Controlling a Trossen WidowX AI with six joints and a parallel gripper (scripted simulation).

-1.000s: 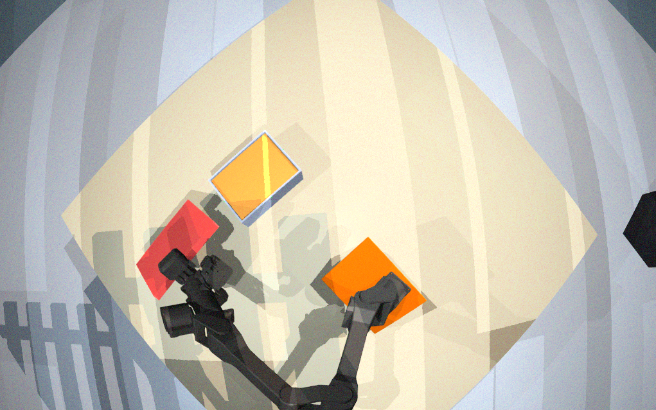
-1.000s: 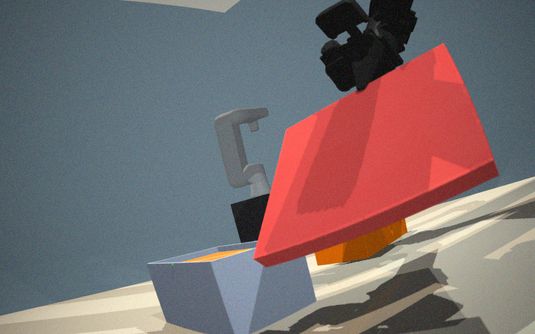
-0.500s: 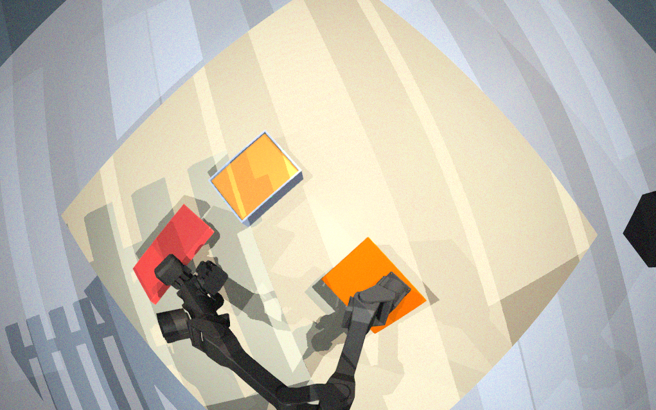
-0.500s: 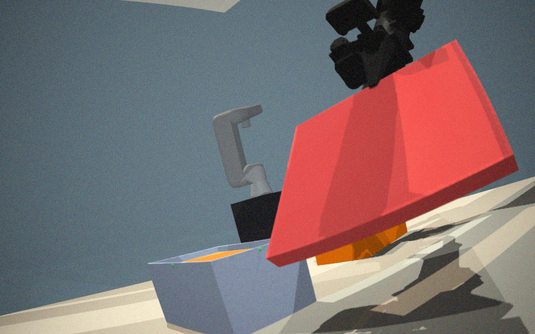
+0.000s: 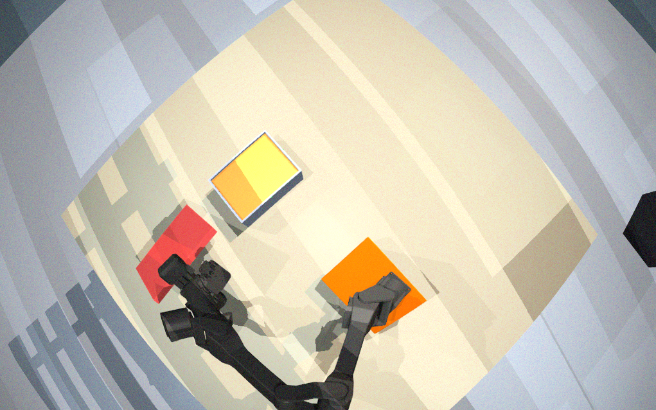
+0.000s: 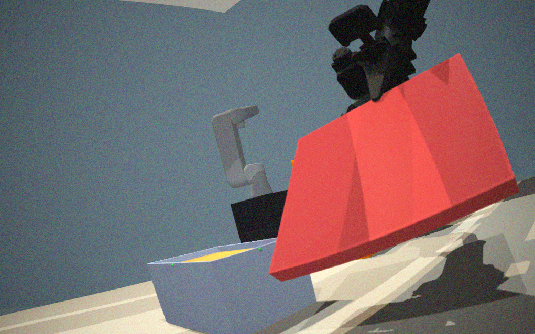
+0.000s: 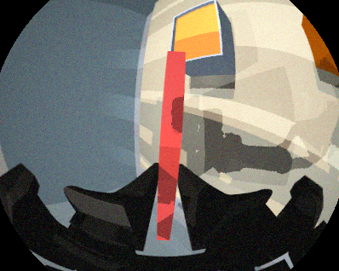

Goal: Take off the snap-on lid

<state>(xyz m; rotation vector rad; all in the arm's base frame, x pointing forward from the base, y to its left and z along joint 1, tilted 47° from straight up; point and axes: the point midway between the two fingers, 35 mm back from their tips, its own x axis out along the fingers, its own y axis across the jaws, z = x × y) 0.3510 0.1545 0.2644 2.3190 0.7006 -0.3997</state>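
Now: the red lid 6 cm below my gripper tip, 6 cm ahead of it and 1 cm to the left of it. Also, from my gripper tip: storage box: 27 cm to the right, 17 cm below, 5 cm ahead.
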